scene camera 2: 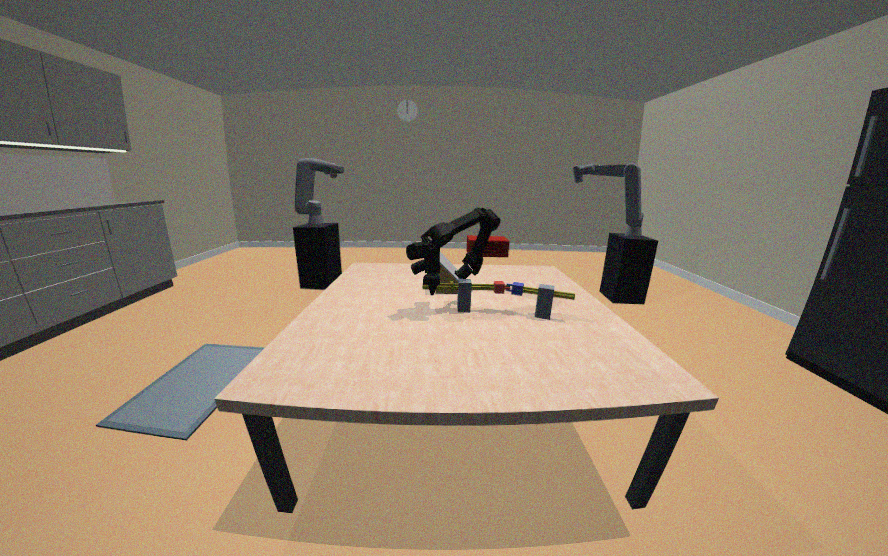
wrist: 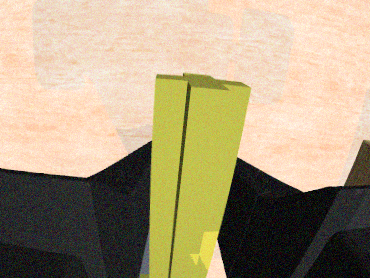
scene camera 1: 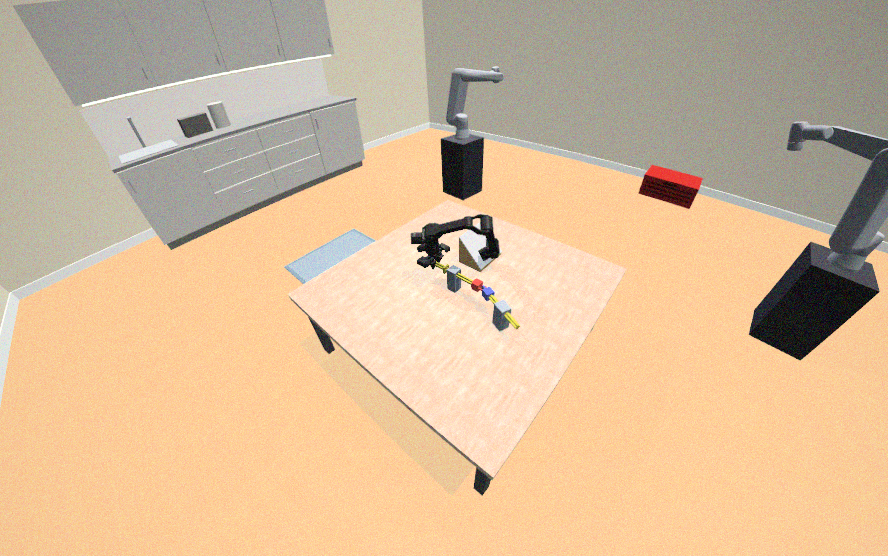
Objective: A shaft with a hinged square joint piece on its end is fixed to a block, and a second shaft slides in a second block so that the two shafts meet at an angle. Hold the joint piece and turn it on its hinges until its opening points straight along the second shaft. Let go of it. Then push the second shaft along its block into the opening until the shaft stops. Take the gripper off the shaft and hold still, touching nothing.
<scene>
The pictures show: my gripper and a yellow shaft.
</scene>
